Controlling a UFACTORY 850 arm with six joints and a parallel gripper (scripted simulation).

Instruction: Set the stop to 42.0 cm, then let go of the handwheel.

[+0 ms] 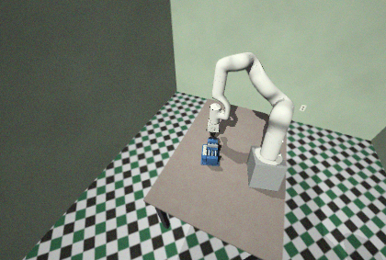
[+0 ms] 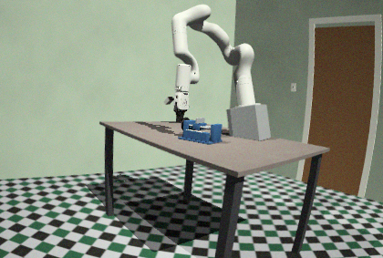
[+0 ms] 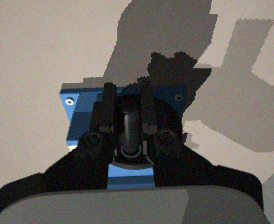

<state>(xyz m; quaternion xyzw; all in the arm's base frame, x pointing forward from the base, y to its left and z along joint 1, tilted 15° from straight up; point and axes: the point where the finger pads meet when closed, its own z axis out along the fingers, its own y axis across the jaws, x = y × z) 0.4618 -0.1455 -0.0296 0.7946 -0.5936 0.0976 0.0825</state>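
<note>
My gripper is now 3 cm past the stop block, 13 cm to the right of it and 1 cm above it.
</note>
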